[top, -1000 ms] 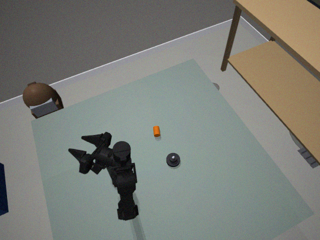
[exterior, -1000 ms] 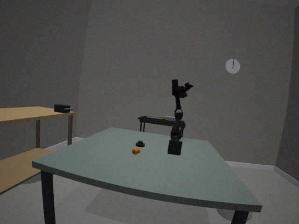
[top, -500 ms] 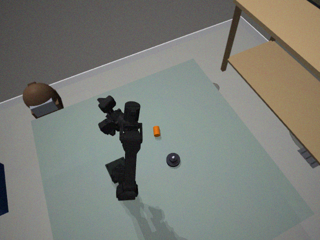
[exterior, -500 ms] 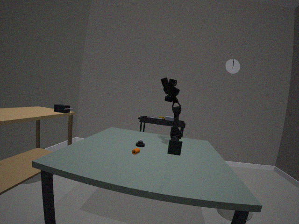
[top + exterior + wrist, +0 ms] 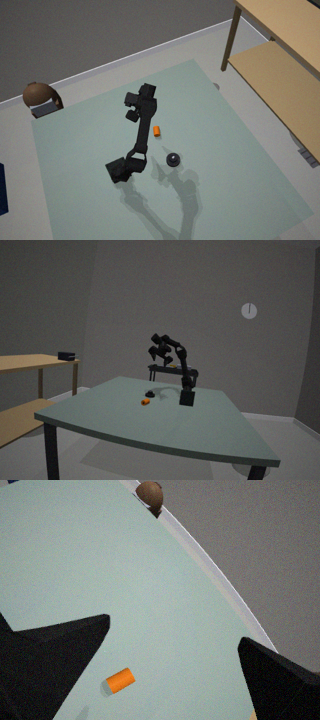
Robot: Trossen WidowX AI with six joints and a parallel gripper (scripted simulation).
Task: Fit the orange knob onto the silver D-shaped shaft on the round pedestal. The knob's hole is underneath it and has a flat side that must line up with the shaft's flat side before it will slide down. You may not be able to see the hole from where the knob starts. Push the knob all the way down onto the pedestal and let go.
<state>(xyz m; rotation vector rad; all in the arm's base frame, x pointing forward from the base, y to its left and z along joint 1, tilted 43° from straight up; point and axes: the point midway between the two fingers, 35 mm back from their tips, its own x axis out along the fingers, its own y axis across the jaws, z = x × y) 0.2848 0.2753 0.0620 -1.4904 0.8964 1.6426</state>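
Right now my gripper tip is 300 mm above the orange knob, 80 mm to the left of it and 70 mm short of it. Also, from my gripper tip: dark round pedestal 290 mm below, 280 mm to the right, 50 mm ahead.
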